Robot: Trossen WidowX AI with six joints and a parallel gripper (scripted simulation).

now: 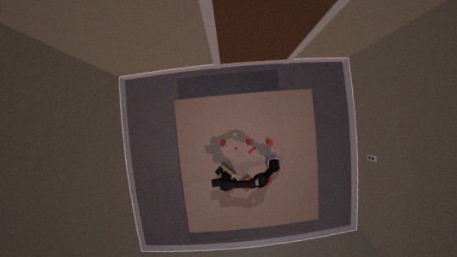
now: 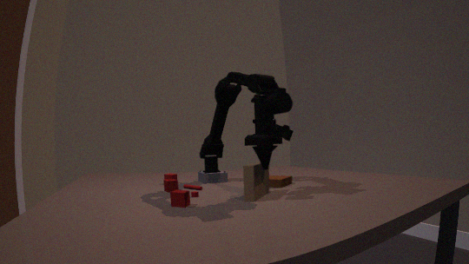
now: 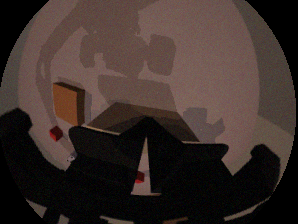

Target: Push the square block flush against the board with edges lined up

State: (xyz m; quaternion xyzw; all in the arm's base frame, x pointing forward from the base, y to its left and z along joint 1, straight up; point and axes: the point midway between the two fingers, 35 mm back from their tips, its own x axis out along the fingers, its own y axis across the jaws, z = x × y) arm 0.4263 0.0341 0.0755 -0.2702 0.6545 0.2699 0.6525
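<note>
The brown square block is 180 mm behind my gripper tip, 140 mm to the left of it and 70 mm below it. Also, from my gripper tip: light tan board: 20 mm behind, 20 mm to the right, 30 mm below; red stick: 250 mm behind, 160 mm to the right, 80 mm below.
</note>
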